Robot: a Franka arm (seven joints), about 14 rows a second.
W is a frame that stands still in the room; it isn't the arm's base.
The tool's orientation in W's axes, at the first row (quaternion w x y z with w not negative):
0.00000 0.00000 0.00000 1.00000
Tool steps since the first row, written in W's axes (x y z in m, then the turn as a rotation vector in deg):
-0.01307 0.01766 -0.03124 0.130 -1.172 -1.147
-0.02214 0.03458 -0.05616 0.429 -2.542 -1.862
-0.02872 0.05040 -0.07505 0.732 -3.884 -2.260
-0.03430 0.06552 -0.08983 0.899 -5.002 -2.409
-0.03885 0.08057 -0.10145 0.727 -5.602 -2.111
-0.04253 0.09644 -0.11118 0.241 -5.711 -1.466
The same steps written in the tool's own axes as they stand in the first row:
0.01307 -0.01766 -0.03124 -0.130 1.172 -1.147
0.02214 -0.03458 -0.05616 -0.429 2.542 -1.862
0.02872 -0.05040 -0.07505 -0.732 3.884 -2.260
0.03430 -0.06552 -0.08983 -0.899 5.002 -2.409
0.03885 -0.08057 -0.10145 -0.727 5.602 -2.111
0.04253 -0.09644 -0.11118 -0.241 5.711 -1.466

